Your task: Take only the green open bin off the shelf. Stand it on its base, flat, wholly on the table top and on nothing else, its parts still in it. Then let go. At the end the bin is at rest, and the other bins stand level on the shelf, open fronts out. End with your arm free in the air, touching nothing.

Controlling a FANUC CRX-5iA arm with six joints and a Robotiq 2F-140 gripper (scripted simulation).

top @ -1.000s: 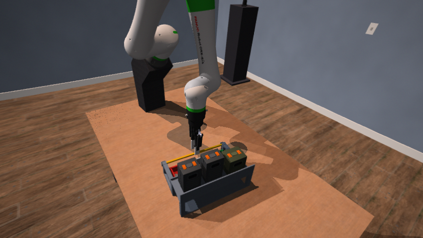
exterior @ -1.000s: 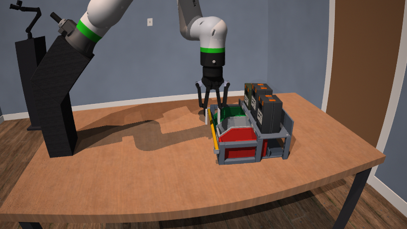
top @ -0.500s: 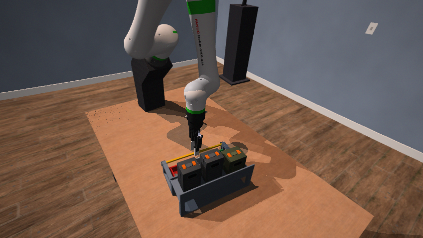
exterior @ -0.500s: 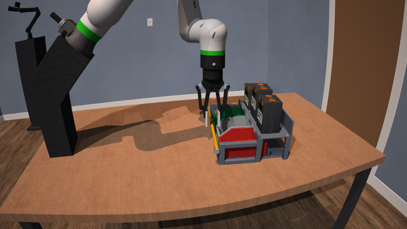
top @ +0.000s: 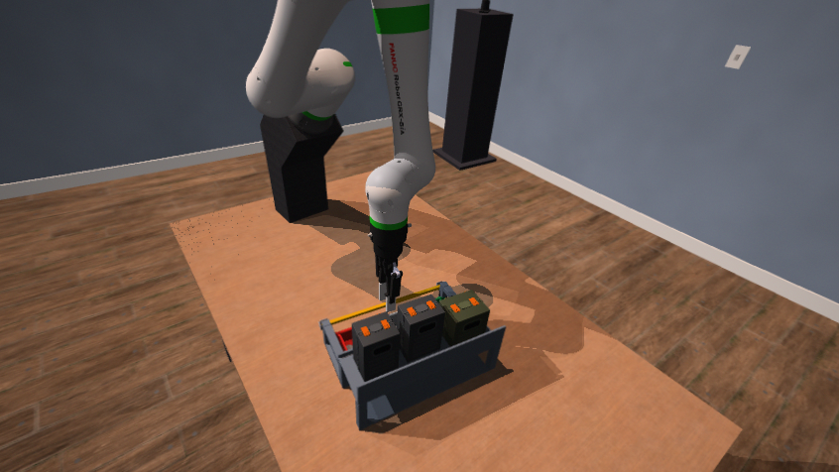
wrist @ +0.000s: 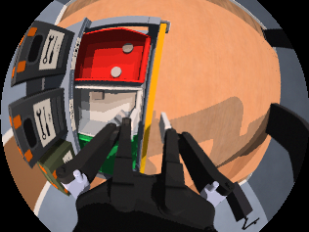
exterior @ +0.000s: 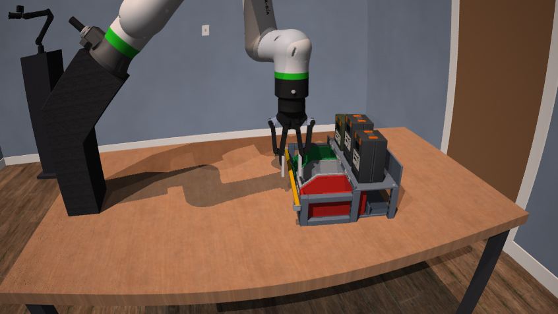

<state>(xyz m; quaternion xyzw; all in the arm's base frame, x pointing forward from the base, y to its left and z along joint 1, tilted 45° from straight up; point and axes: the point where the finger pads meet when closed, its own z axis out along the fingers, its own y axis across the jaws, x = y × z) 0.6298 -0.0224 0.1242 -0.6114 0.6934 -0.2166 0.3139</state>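
Right now the thin yellow bar is 30 mm below my hand. The rest, counted from my hand: green open bin: 110 mm ahead, 100 mm to the left, 50 mm below; red bin: 120 mm to the right, 100 mm ahead, 50 mm below; grey bin: 110 mm ahead, 50 mm below, 10 mm to the right.
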